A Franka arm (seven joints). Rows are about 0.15 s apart.
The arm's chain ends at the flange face. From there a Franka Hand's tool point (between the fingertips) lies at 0.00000 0.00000 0.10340 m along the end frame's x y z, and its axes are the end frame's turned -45 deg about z.
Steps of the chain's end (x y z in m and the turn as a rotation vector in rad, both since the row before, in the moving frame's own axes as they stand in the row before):
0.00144, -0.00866, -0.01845, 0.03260, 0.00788, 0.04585
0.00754, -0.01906, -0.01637, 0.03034, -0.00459, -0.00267
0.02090, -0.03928, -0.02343, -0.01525, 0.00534, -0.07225
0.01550, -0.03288, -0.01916, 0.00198, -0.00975, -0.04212
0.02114, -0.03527, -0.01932, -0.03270, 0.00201, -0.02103
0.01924, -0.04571, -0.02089, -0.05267, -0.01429, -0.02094
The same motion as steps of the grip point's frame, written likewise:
0.01014, -0.00684, -0.01851, 0.01748, 0.02862, 0.04585
0.02069, -0.01070, -0.01642, 0.02470, 0.01821, -0.00267
0.04188, -0.01147, -0.02344, -0.01456, -0.00701, -0.07225
0.03362, -0.01313, -0.01917, 0.00829, -0.00549, -0.04212
0.03767, -0.00743, -0.01938, -0.02454, -0.02170, -0.02103
0.04106, -0.01586, -0.02104, -0.02714, -0.04735, -0.02094

